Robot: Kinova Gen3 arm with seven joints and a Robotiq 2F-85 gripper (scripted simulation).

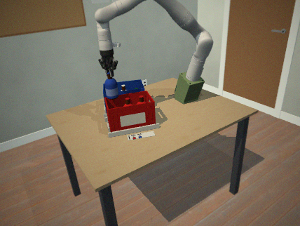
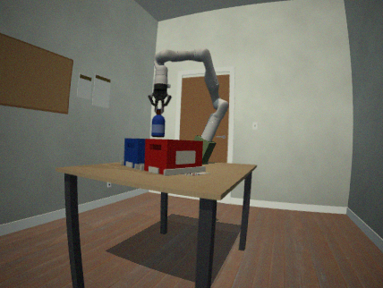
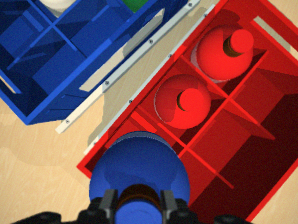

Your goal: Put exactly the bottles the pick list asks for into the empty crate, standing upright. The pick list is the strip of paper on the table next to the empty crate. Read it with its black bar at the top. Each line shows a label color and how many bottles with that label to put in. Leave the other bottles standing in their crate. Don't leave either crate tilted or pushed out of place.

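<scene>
My gripper is now 70 mm above the blue-label bottle. The rest, counted from my hand: red crate 250 mm below, 70 mm behind, 60 mm to the left; then blue crate 250 mm below, 170 mm to the right, 140 mm behind; then green-label bottle 250 mm below, 200 mm behind, 100 mm to the right.
</scene>
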